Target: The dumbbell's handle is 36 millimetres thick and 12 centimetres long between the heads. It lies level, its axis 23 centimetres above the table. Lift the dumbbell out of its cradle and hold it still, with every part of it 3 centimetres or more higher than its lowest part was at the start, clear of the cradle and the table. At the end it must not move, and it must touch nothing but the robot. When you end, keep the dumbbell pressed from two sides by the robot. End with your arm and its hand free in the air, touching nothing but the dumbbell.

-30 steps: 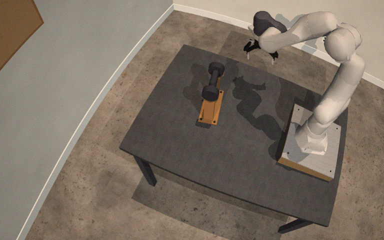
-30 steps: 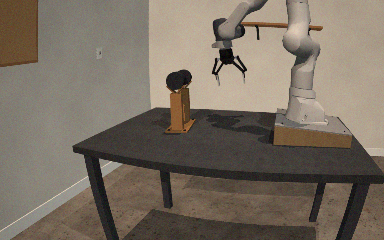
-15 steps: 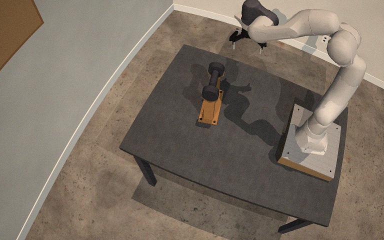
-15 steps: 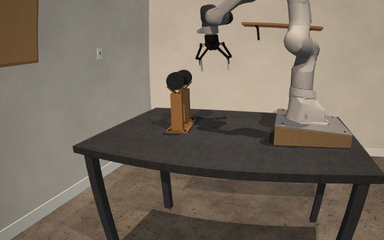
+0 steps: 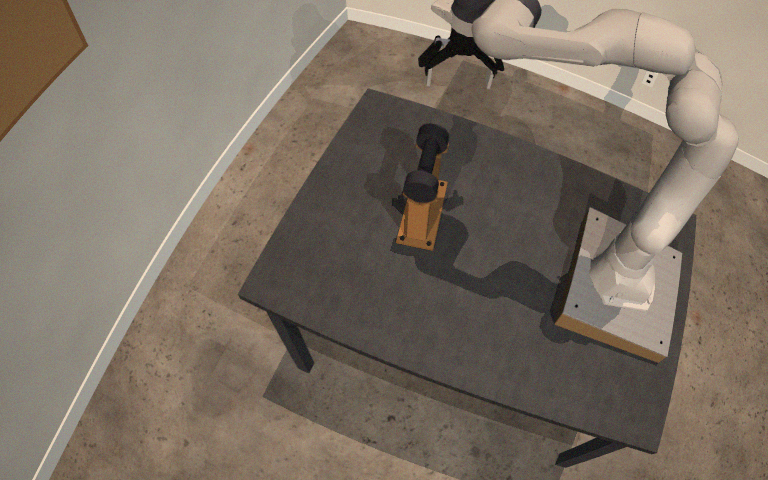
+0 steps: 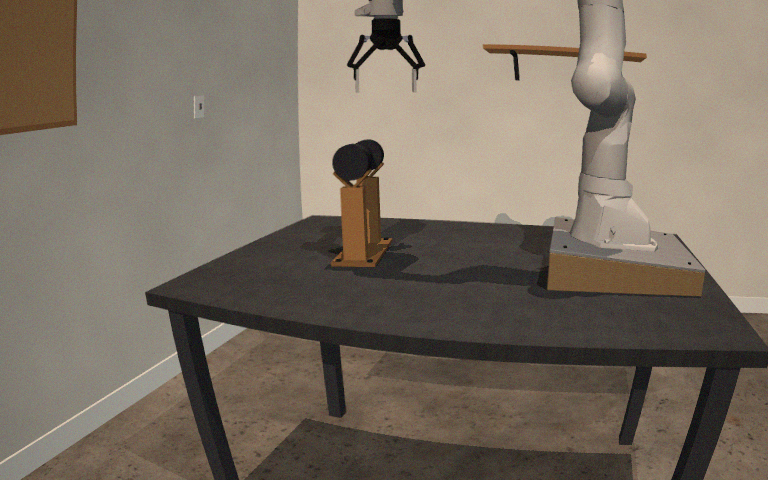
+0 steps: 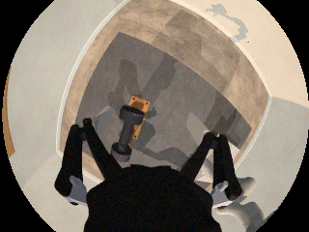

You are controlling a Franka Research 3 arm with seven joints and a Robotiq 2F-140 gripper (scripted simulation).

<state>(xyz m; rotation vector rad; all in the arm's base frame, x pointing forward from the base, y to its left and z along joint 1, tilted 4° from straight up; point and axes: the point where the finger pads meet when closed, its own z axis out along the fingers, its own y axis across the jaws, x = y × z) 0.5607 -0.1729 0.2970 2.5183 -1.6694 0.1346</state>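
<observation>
Now: the dark dumbbell 17 cm below my hand, 14 cm to the left of it and 3 cm ahead of it. Round my hand: orange wooden cradle: 31 cm below, 14 cm to the left, 3 cm ahead.
</observation>
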